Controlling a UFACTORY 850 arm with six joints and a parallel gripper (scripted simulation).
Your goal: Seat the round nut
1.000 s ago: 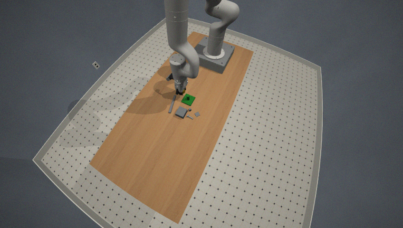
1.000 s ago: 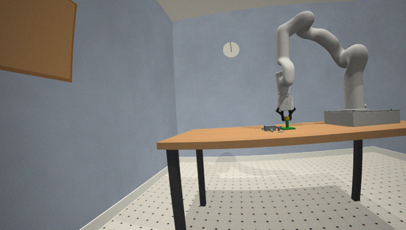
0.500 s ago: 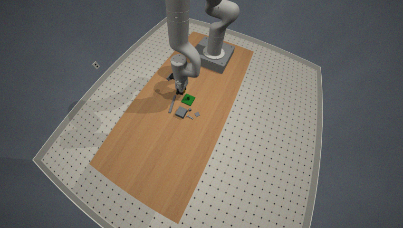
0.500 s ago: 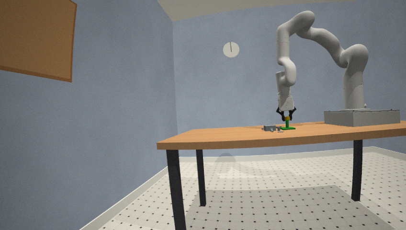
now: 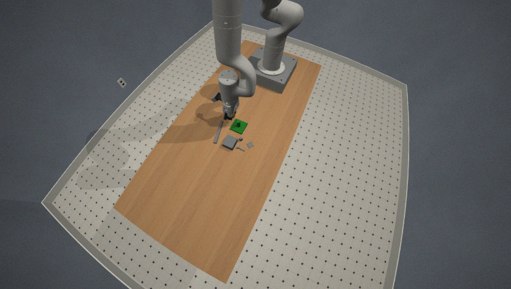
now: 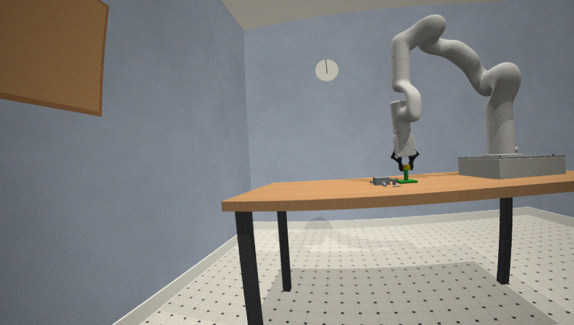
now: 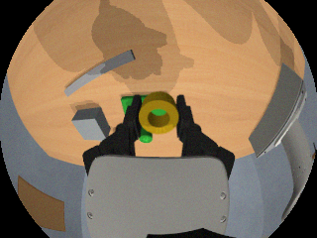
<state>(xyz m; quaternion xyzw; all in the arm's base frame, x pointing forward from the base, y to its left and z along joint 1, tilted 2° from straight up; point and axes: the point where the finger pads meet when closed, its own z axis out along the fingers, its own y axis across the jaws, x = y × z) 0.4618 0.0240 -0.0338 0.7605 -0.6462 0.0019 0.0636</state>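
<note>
Now: hand 11 cm short of the long grey bar, 2 cm to the left of it and 7 cm above it. The rest, counted from my hand: grey block: 13 cm ahead, 9 cm to the left, 5 cm below; small grey bolt: 12 cm ahead, 15 cm to the left, 6 cm below; small grey plate: 7 cm ahead, 18 cm to the left, 7 cm below.
</note>
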